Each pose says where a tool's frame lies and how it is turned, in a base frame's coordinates. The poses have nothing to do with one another.
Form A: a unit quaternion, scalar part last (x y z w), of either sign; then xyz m.
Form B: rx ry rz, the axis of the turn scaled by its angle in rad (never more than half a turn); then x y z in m. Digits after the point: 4 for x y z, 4 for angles.
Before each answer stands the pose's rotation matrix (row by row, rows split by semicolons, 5 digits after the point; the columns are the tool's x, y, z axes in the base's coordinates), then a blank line. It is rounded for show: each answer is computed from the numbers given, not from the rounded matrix.
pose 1, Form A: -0.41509 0.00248 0.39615 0.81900 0.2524 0.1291 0.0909
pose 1, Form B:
0.68612 -0.65095 -0.32481; 0.64683 0.34153 0.68188; -0.33294 -0.67795 0.65539

-0.8842 0.0053 0.8439 0.2524 0.1291 0.0909
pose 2, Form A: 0.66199 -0.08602 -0.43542 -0.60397 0.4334 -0.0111 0.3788
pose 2, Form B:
0.60602 -0.63985 -0.47258; 0.41207 -0.25564 0.87455; -0.68039 -0.72473 0.10874

-1.5322 0.1991 1.0078 0.4334 -0.0111 0.3788
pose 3, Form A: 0.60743 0.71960 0.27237 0.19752 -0.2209 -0.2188 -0.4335
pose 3, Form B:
-0.18403 0.76662 0.61517; 0.98182 0.11368 0.15204; 0.04662 0.63196 -0.77360

1.7003 2.0142 0.7624 -0.2209 -0.2188 -0.4335
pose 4, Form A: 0.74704 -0.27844 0.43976 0.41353 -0.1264 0.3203 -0.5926
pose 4, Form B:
0.45816 -0.77972 0.42675; -0.05230 -0.50292 -0.86275; 0.88733 0.37296 -0.27120

1.8780 -0.7000 1.1055 -0.1264 0.3203 -0.5926
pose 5, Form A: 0.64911 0.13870 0.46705 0.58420 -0.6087 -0.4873 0.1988
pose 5, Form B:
0.52526 -0.36564 0.76839; 0.72576 -0.27895 -0.62886; 0.44427 0.88797 0.11884

1.5146 0.3236 1.0898 -0.6087 -0.4873 0.1988
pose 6, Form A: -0.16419 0.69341 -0.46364 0.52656 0.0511 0.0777 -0.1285
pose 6, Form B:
-0.39155 0.26057 0.88249; -0.71597 0.51616 -0.47007; -0.57799 -0.81589 -0.01555

-0.3925 1.6578 -1.1085 0.0511 0.0777 -0.1285
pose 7, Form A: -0.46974 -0.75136 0.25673 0.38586 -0.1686 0.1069 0.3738
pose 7, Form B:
-0.26091 0.50777 -0.82104; 0.90402 0.42687 -0.02329; 0.33865 -0.74830 -0.57040

-1.1962 -1.9134 0.6538 -0.1686 0.1069 0.3738
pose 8, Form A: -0.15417 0.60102 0.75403 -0.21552 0.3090 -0.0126 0.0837
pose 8, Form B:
-0.85957 0.13970 -0.49156; -0.51033 -0.18466 0.83992; 0.02657 0.97282 0.23002

0.4274 -1.6662 -2.0904 0.3090 -0.0126 0.0837
